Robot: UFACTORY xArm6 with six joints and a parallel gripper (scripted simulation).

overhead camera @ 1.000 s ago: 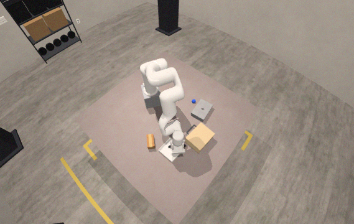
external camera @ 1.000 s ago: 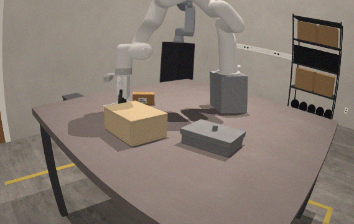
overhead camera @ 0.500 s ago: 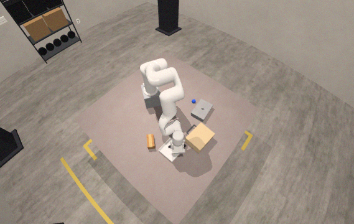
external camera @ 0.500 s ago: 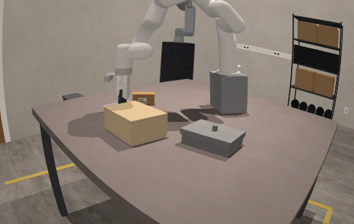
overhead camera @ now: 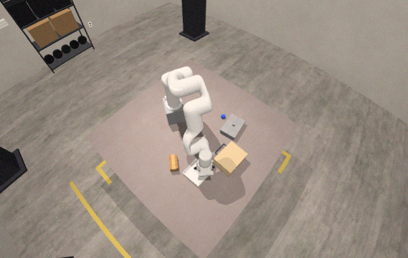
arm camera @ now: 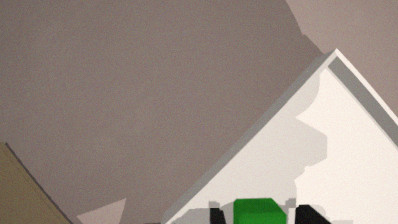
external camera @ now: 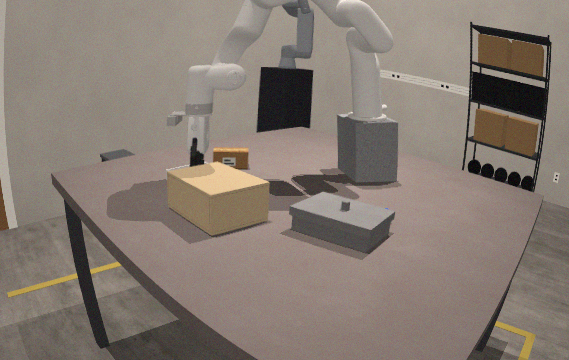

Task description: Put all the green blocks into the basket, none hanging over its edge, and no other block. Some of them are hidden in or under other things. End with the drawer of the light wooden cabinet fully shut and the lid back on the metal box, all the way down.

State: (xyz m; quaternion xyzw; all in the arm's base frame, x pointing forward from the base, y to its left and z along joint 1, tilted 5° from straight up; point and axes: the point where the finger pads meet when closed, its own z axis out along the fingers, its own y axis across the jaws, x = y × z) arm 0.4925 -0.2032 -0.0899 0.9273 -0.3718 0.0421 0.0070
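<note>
Right now my hand is 30 mm to the left of the white basket, 30 mm past it and 30 mm above it. Round my hand: metal box 430 mm to the left, 70 mm behind, 20 mm below; then light wooden cabinet 190 mm to the left, 70 mm ahead; then grey metal lid 430 mm to the left, 70 mm behind.
</note>
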